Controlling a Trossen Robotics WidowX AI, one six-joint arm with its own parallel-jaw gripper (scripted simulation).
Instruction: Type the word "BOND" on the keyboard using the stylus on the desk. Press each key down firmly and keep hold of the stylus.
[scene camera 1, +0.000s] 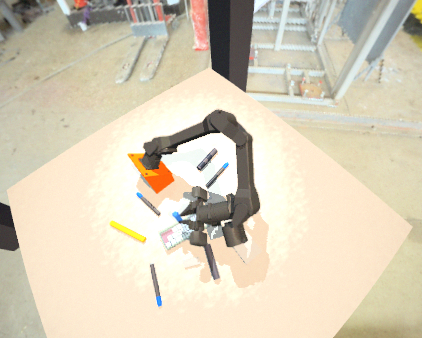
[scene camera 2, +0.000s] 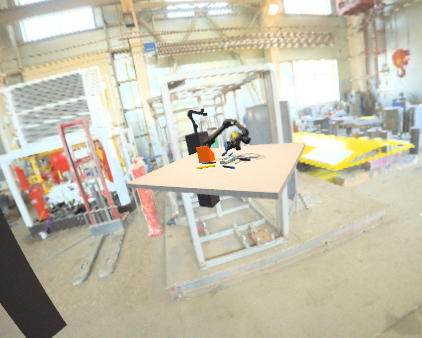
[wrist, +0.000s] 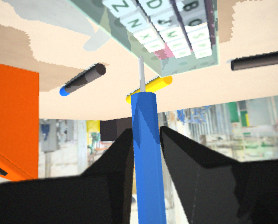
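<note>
You'd find my gripper (scene camera 1: 179, 219) there, and the wrist view has the gripper too, at (wrist: 146, 133).
</note>
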